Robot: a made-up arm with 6 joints. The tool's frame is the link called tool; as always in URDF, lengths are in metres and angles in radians.
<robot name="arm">
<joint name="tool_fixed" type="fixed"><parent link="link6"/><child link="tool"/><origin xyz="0 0 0"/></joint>
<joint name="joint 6" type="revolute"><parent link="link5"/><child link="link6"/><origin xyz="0.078 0.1 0" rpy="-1.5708 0 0"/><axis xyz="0 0 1"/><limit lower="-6.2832" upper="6.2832"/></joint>
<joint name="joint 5" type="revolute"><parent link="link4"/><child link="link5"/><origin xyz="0 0 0" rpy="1.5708 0 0"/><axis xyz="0 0 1"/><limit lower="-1.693" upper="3.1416"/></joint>
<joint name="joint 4" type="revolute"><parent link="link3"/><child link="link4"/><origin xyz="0.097 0.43 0" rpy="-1.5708 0 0"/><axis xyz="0 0 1"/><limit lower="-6.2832" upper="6.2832"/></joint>
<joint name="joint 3" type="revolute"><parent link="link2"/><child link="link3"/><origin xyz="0.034 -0.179 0"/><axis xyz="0 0 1"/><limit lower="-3.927" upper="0.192"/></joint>
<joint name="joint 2" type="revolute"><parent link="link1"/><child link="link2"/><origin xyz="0 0 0" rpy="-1.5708 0 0"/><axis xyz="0 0 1"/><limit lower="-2.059" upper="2.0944"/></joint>
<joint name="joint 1" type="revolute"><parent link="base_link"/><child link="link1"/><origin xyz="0 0 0.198"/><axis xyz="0 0 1"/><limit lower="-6.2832" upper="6.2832"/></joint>
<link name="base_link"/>
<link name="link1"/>
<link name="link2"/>
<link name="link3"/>
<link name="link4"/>
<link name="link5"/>
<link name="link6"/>
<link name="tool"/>
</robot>
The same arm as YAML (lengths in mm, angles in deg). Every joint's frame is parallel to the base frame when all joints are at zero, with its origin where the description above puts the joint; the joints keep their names.
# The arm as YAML. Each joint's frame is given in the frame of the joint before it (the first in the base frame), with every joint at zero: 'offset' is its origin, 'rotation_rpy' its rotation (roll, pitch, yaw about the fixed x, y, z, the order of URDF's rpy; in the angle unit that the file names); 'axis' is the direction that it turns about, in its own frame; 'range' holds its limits. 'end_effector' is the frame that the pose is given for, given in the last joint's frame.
length_unit: mm
angle_unit: deg
chain:
  - id: joint 1
    offset: [0.0, 0.0, 198.0]
    rotation_rpy: [0.0, 0.0, 0.0]
    axis: [0.0, 0.0, 1.0]
    range: [-360.0, 360.0]
  - id: joint 2
    offset: [0.0, 0.0, 0.0]
    rotation_rpy: [0.0, 0.0, 0.0]
    axis: [0.0, 1.0, 0.0]
    range: [-117.97, 120.0]
  - id: joint 3
    offset: [34.0, 0.0, 179.0]
    rotation_rpy: [0.0, 0.0, 0.0]
    axis: [0.0, 1.0, 0.0]
    range: [-225.0, 11.0]
  - id: joint 4
    offset: [97.0, 0.0, -430.0]
    rotation_rpy: [0.0, 0.0, 0.0]
    axis: [0.0, 0.0, -1.0]
    range: [-360.0, 360.0]
  - id: joint 5
    offset: [0.0, 0.0, 0.0]
    rotation_rpy: [0.0, 0.0, 0.0]
    axis: [0.0, 1.0, 0.0]
    range: [-97.0, 180.0]
  - id: joint 6
    offset: [78.0, 0.0, -100.0]
    rotation_rpy: [0.0, 0.0, 0.0]
    axis: [0.0, 0.0, -1.0]
    range: [-360.0, 360.0]
end_effector:
  offset: [0.0, 0.0, 0.0]
  rotation_rpy: [180.0, 0.0, 0.0]

